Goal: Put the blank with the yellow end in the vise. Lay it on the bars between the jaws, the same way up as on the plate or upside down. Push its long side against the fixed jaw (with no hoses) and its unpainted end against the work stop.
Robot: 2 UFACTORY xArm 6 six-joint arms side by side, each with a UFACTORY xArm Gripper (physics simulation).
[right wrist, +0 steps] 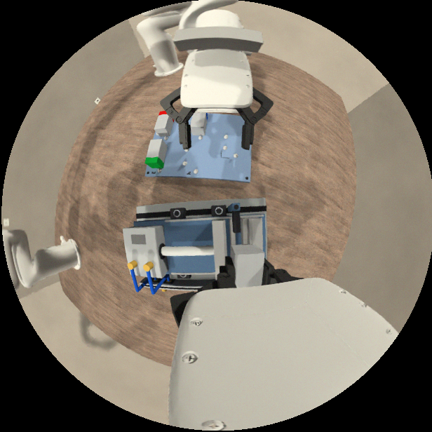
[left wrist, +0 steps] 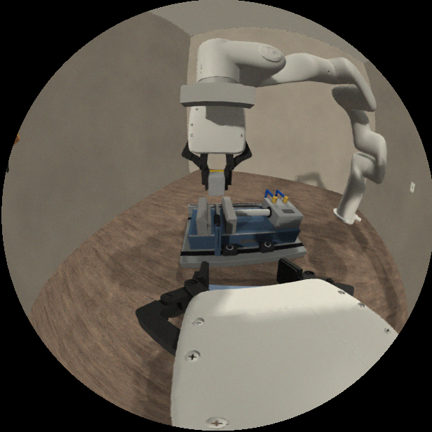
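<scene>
The blank with the yellow end (left wrist: 216,184) (right wrist: 248,262) is held above the vise (left wrist: 250,239) (right wrist: 192,227), its yellow end up and its grey end down. My right gripper (left wrist: 216,187) (right wrist: 242,266) is shut on it. In the left wrist view the blank hangs behind and above the fixed jaw (left wrist: 202,216) and the moving jaw (left wrist: 229,215); in the right wrist view it hides part of the fixed jaw. The work stop (left wrist: 217,225) (right wrist: 236,220) is a black arm on a blue bracket. My left gripper (left wrist: 244,271) (right wrist: 215,147) is open and empty over the plate.
The blue plate (right wrist: 220,172) (left wrist: 235,287) bears blanks with a red end (right wrist: 162,125), a green end (right wrist: 156,150) and a blue end (right wrist: 199,123). The vise's grey cylinder block (left wrist: 285,212) (right wrist: 144,250) carries upright blue hoses with yellow fittings.
</scene>
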